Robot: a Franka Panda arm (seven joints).
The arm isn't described. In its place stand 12 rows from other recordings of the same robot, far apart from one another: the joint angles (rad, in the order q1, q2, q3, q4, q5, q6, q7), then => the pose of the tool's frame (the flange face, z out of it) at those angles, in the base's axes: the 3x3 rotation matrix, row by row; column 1 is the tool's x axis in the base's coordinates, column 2 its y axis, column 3 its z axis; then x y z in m.
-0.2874 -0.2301 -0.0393 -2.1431 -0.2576 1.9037 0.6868 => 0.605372 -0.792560 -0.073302; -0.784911 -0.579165 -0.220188; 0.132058 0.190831 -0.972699; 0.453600 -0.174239 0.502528
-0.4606 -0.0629 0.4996 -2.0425 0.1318 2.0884 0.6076 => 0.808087 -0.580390 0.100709; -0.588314 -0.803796 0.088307; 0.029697 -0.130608 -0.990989; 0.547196 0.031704 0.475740
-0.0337 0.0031 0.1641 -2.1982 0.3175 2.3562 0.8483 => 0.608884 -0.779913 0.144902; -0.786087 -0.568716 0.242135; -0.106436 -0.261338 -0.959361; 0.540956 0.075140 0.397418
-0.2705 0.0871 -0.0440 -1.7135 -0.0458 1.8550 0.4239 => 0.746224 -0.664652 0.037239; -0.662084 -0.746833 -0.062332; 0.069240 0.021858 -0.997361; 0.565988 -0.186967 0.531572
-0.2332 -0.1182 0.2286 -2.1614 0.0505 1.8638 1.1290 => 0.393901 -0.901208 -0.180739; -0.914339 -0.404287 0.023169; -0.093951 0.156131 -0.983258; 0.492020 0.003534 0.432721
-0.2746 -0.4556 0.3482 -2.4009 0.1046 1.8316 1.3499 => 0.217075 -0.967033 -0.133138; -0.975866 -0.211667 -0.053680; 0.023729 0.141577 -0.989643; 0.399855 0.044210 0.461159
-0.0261 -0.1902 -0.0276 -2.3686 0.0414 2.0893 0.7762 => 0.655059 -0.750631 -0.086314; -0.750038 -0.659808 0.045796; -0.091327 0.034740 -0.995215; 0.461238 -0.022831 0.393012
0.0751 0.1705 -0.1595 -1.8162 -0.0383 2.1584 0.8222 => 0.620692 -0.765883 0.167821; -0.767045 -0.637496 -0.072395; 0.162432 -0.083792 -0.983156; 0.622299 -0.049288 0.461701
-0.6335 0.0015 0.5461 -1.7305 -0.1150 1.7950 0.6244 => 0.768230 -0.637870 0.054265; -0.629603 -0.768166 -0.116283; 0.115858 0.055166 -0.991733; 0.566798 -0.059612 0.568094
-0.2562 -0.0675 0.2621 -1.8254 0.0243 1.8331 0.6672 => 0.783937 -0.616551 0.072857; -0.618550 -0.785719 0.006426; 0.053283 -0.050103 -0.997322; 0.549926 0.008892 0.562080
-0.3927 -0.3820 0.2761 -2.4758 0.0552 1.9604 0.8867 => 0.490002 -0.858596 -0.150702; -0.870359 -0.491532 -0.029533; -0.048718 0.145636 -0.988138; 0.404625 -0.043307 0.412845
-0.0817 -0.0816 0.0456 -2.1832 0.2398 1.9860 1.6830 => -0.264530 -0.959750 -0.094357; -0.946282 0.239456 0.217283; -0.185943 0.146766 -0.971537; 0.505593 -0.003193 0.416436
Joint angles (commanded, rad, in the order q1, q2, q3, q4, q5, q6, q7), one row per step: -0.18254 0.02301 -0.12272 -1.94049 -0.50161 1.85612 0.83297; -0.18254 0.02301 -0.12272 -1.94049 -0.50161 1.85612 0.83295; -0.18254 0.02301 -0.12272 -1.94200 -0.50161 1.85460 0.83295; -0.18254 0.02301 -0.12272 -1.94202 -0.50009 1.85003 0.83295; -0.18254 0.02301 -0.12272 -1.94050 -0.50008 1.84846 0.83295; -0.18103 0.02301 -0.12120 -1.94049 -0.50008 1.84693 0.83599; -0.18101 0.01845 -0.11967 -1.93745 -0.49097 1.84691 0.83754; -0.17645 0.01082 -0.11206 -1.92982 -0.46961 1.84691 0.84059; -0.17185 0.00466 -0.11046 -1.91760 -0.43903 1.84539 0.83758; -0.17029 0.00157 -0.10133 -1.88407 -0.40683 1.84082 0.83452; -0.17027 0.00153 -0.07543 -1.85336 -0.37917 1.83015 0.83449; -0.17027 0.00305 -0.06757 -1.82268 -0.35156 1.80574 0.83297; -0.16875 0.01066 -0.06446 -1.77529 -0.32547 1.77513 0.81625; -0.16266 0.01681 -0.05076 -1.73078 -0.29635 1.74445 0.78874; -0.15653 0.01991 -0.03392 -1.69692 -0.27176 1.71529 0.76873; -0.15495 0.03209 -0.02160 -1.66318 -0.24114 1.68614 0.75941
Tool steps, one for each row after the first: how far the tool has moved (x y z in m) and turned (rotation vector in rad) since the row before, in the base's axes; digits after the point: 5 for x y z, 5 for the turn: 0.00000 0.00000 0.00000 0.00000 0.00001 0.00002; -0.00044 0.00005 -0.00080 0.00059 0.00279 -0.00068; -0.00055 0.00002 -0.00035 0.00174 0.00367 -0.00262; 0.00007 -0.00011 0.00061 -0.00031 -0.00005 -0.00070; 0.00042 0.00154 -0.00009 -0.00046 0.00007 -0.00034; 0.00027 0.00140 0.00358 0.00604 -0.01054 -0.00328; 0.00272 0.00765 0.00700 0.01496 -0.02185 0.00159; 0.00227 0.00500 0.00801 0.02362 -0.02330 -0.00248; 0.00618 0.00658 0.01625 0.02058 -0.03831 0.00120; 0.00765 0.01463 0.01305 0.01909 -0.02665 0.01388; 0.00286 0.00505 0.01115 0.02211 -0.01146 -0.00647; 0.00434 0.00277 0.01530 0.02066 -0.01061 0.00449; 0.00553 0.01181 0.01461 0.02565 -0.00672 0.03116; 0.00379 0.01387 0.01144 0.02314 -0.00189 0.03018; 0.00432 0.00936 0.00605 0.03048 0.00348 0.01146
